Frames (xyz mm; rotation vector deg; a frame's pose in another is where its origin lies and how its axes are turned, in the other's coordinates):
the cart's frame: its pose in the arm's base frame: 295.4 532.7 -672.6 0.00 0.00 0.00
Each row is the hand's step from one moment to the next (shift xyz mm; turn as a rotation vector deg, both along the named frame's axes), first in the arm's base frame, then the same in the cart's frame.
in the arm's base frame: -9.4 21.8 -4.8 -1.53 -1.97 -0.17
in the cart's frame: -9.4 21.8 -4.8 -1.53 -1.97 -0.17
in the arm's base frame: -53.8 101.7 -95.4 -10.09 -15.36 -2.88
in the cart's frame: -53.8 101.7 -95.4 -10.09 -15.36 -2.88
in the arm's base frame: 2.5 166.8 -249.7 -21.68 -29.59 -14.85
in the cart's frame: 2.5 166.8 -249.7 -21.68 -29.59 -14.85
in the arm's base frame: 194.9 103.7 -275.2 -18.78 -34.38 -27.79
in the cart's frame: 194.9 103.7 -275.2 -18.78 -34.38 -27.79
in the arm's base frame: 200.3 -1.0 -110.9 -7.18 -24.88 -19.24
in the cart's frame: 200.3 -1.0 -110.9 -7.18 -24.88 -19.24
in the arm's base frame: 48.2 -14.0 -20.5 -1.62 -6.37 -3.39
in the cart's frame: 48.2 -14.0 -20.5 -1.62 -6.37 -3.39
